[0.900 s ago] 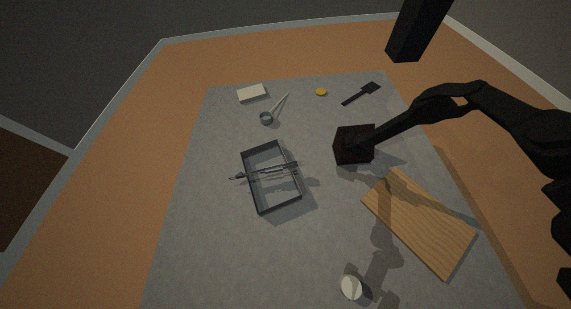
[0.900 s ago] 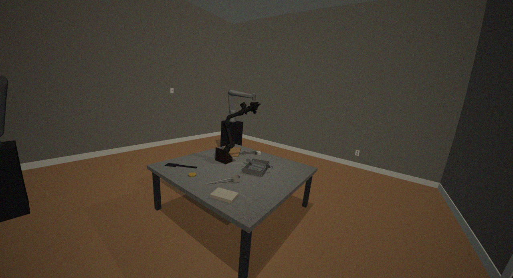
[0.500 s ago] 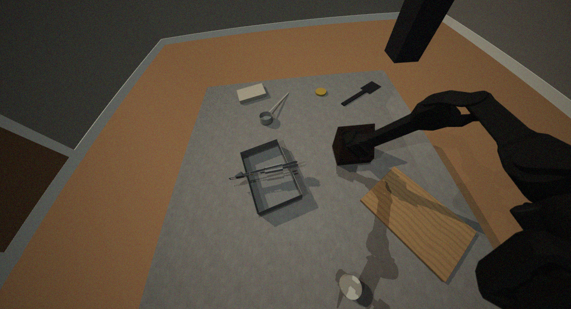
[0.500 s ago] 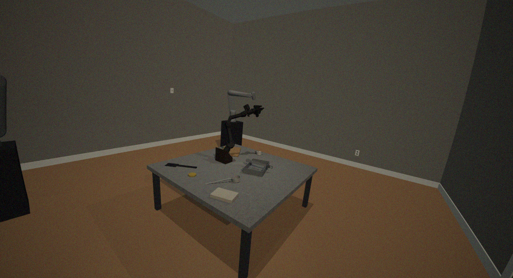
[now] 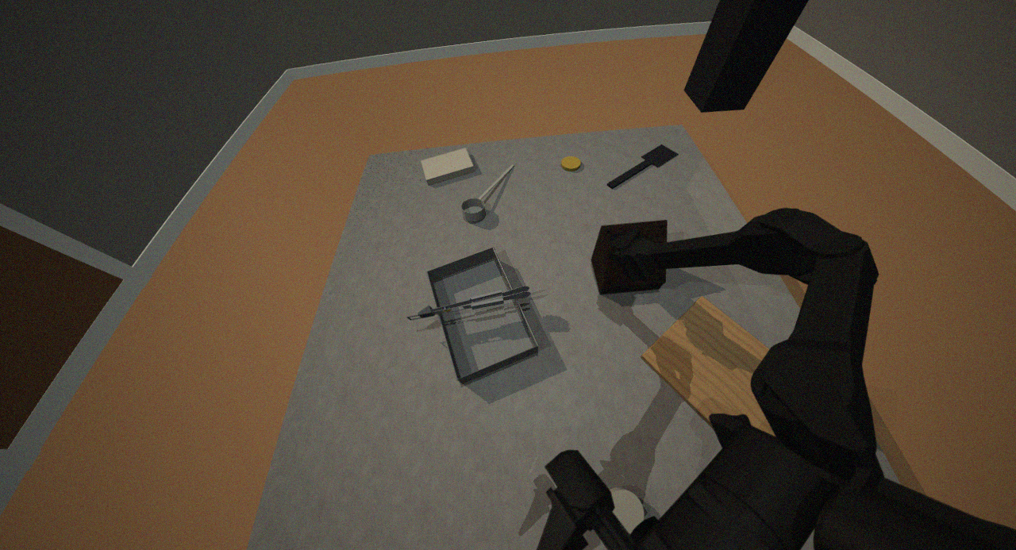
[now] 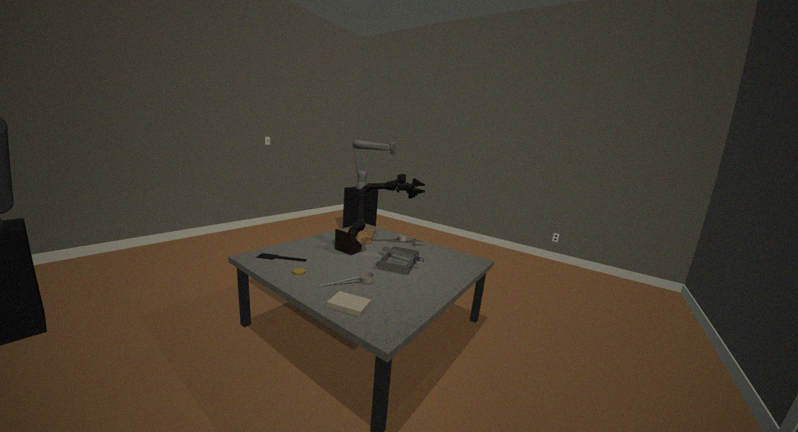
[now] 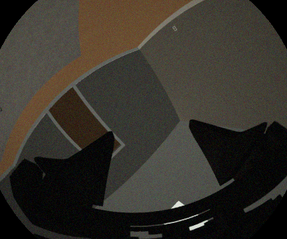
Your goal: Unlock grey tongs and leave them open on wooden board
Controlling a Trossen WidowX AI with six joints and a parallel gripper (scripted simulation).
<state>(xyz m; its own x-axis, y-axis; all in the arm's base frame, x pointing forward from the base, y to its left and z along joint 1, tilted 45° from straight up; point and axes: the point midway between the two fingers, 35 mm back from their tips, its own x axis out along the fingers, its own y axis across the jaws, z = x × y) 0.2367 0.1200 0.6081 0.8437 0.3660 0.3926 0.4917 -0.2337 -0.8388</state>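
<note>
Now: the dark roasting tin 440 mm below my gripper tip, 430 mm to the right of it and 110 mm ahead of it. The rest, counted from my gripper tip: wooden board 470 mm behind, 460 mm below, 210 mm to the right; then yellow disc 990 mm to the right, 460 mm below, 220 mm behind; then white disc 450 mm below, 160 mm behind, 10 mm to the right.
</note>
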